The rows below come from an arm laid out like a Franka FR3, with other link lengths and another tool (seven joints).
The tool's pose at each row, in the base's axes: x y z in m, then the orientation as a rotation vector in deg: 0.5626, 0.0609, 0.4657, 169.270, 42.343, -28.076; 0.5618, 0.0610, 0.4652, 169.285, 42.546, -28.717; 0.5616, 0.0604, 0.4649, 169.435, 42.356, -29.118; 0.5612, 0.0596, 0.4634, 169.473, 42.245, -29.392; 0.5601, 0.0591, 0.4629, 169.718, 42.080, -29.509; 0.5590, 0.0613, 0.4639, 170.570, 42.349, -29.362; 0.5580, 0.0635, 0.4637, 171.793, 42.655, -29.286; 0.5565, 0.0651, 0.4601, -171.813, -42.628, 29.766; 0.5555, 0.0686, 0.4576, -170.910, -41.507, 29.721; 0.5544, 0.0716, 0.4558, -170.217, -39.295, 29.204; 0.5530, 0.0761, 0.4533, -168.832, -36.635, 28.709; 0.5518, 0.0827, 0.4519, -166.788, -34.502, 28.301
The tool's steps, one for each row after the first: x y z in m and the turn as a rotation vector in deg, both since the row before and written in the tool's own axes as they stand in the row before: -0.0005, -0.0005, 0.0007, 0.235, -0.353, -0.161; -0.0003, 0.0004, 0.0004, 0.239, -0.197, 0.108; -0.0002, 0.0006, 0.0016, 0.107, -0.154, 0.061; -0.0010, -0.0001, 0.0009, 0.242, 0.002, 0.103; -0.0003, -0.0025, -0.0009, 0.768, 0.385, -0.173; 0.0002, -0.0024, 0.0003, 1.135, 0.468, -0.201; 0.0006, -0.0019, 0.0037, 1.107, -0.035, -0.158; 0.0016, -0.0033, 0.0024, 1.199, 0.204, 0.364; 0.0010, -0.0030, 0.0019, 1.357, 0.555, 1.055; 0.0015, -0.0043, 0.0027, 2.117, 0.639, 1.139; 0.0021, -0.0063, 0.0018, 2.552, 0.602, 0.672
